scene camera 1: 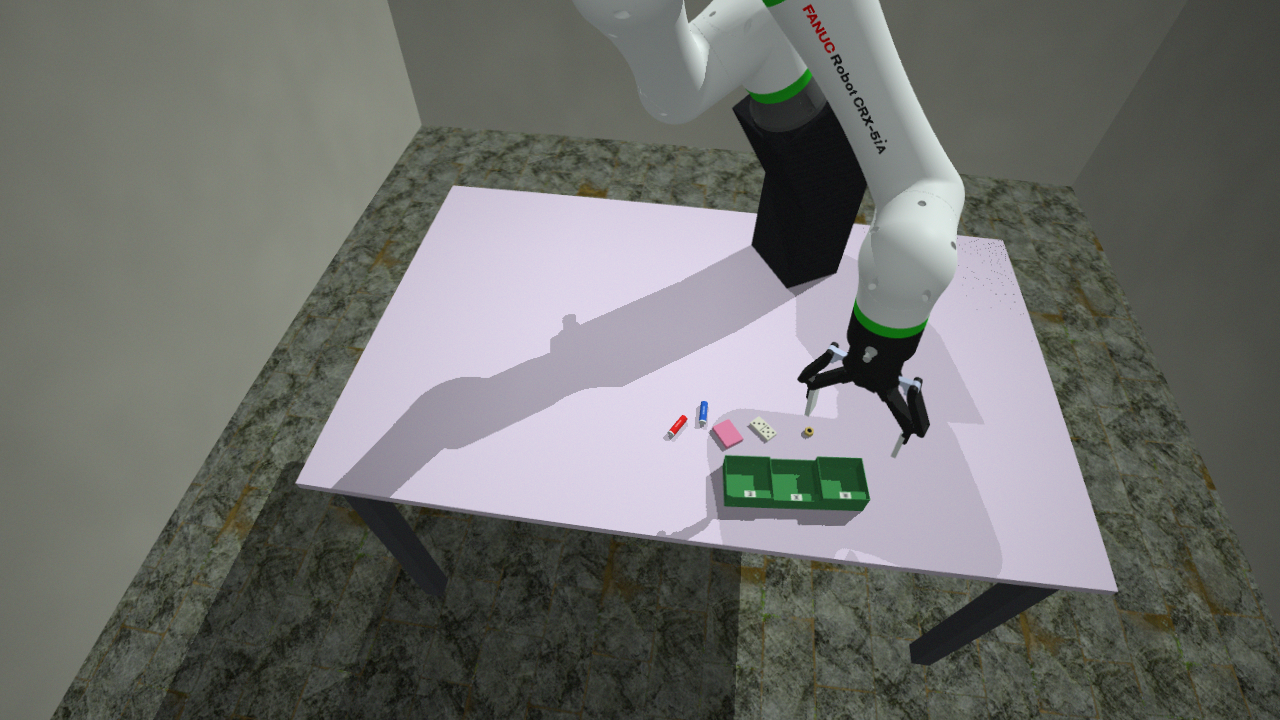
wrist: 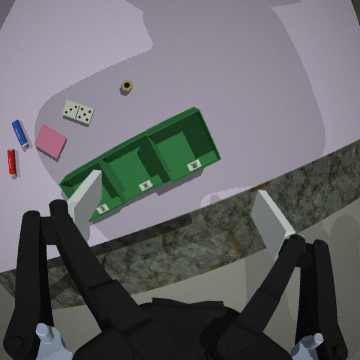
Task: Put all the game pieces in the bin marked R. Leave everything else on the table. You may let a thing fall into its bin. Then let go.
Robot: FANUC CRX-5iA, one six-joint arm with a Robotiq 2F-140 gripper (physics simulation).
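Pixels of known places: gripper, fingertip midpoint: (scene camera 1: 851, 430) (wrist: 179, 194); arm's base, link origin: (scene camera 1: 789, 100).
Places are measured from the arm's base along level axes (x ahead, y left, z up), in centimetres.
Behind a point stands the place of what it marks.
Note:
A white domino with black dots (scene camera 1: 762, 428) {y 6.0, x 45.1, z -43.3 cm} (wrist: 78, 112) {y 6.4, x 45.1, z -43.3 cm} lies flat on the table behind the green three-part bin tray (scene camera 1: 794, 505) {y 13.2, x 60.5, z -42.6 cm} (wrist: 112, 182) {y 8.5, x 57.2, z -40.3 cm}. The bin marked R (scene camera 1: 839, 478) {y 21.2, x 52.9, z -43.3 cm} (wrist: 176, 146) {y 19.8, x 55.6, z -43.3 cm} is the right-hand compartment in both views. No piece shows inside it. My gripper (scene camera 1: 853, 427) {y 18.4, x 54.5, z -24.8 cm} (wrist: 179, 194) {y 18.4, x 54.5, z -24.8 cm} is wide open and empty. It hangs above the table, to the right of the domino in the scene view. In the wrist view its left finger covers part of the left-hand compartment.
A small brass nut-like piece (scene camera 1: 808, 431) {y 15.0, x 43.9, z -43.2 cm} (wrist: 127, 85) {y 15.3, x 43.8, z -43.1 cm} lies right of the domino. A pink block (scene camera 1: 727, 434) {y -0.5, x 48.1, z -43.0 cm} (wrist: 51, 142) {y 0.0, x 48.0, z -43.0 cm} lies left of it, then a blue cylinder (scene camera 1: 703, 412) {y -5.8, x 44.4, z -42.5 cm} (wrist: 19, 133) {y -5.5, x 44.1, z -42.7 cm} and a red cylinder (scene camera 1: 677, 426) {y -10.3, x 48.7, z -42.6 cm} (wrist: 11, 162) {y -9.8, x 48.2, z -42.7 cm}. The table's front edge runs beyond the tray.

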